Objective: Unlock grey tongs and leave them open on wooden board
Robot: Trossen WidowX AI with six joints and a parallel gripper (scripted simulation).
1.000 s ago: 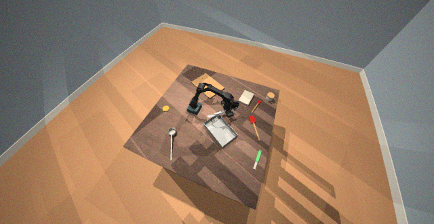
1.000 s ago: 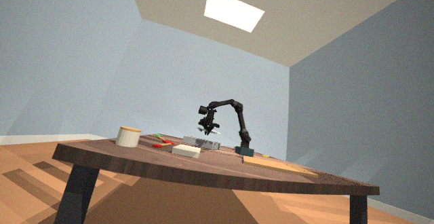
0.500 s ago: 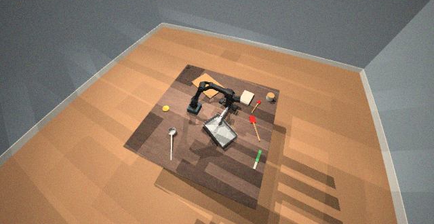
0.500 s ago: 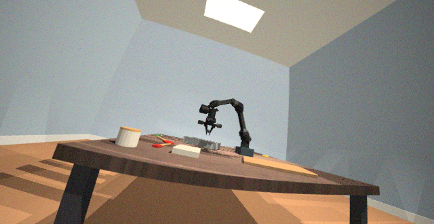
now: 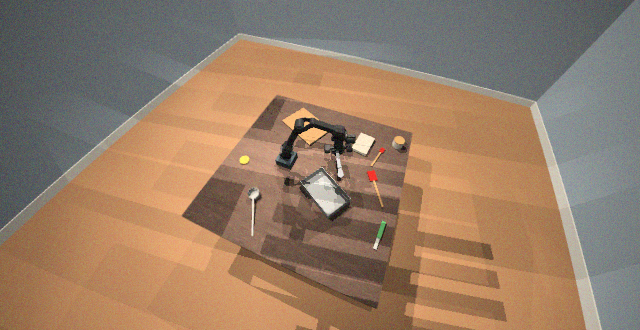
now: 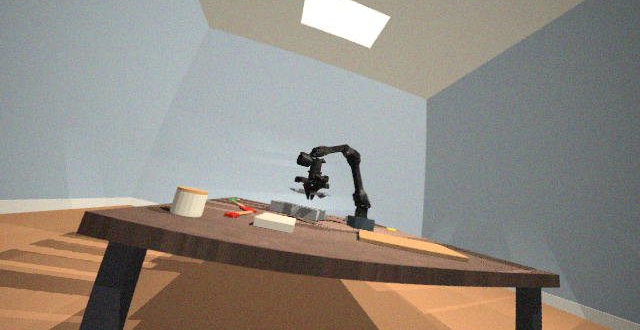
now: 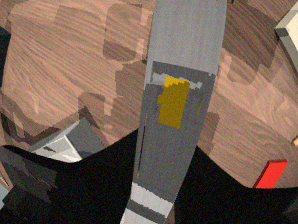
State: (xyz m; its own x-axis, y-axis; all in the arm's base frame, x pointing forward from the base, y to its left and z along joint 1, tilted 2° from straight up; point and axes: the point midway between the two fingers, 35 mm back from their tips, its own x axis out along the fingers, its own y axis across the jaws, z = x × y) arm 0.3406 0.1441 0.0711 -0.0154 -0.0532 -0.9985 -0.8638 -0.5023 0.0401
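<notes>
Now: gripper tip 20 mm past the yellow lock piece, 30 mm to the right of it and 40 mm below it. Also, from my gripper tip: white block (120 mm ahead, 260 mm to the left, 90 mm below); roasting tin (30 mm ahead, 260 mm to the right, 80 mm below); red spatula (320 mm ahead, 40 mm to the right, 100 mm below).
</notes>
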